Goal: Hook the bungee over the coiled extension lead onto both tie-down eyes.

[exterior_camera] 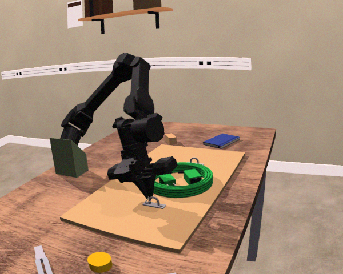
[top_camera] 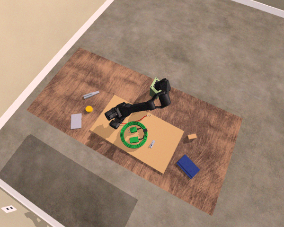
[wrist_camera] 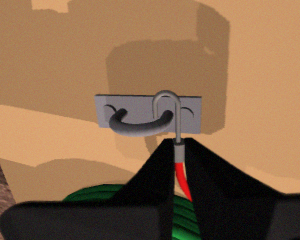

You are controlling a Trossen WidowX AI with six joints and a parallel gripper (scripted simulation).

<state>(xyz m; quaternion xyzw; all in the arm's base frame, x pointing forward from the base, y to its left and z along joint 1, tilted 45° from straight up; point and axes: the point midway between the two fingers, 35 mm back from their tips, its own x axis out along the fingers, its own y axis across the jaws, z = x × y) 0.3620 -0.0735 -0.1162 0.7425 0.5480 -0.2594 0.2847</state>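
Now: the extension lead 130 mm to the left of my hand, 40 mm ahead of it and 30 mm below it. The rest, counted from my hand: yellow disc: 280 mm to the right, 50 mm below, 10 mm ahead; then grey tool: 330 mm to the right, 110 mm behind, 50 mm below; then grey plate: 320 mm to the right, 140 mm ahead, 50 mm below.
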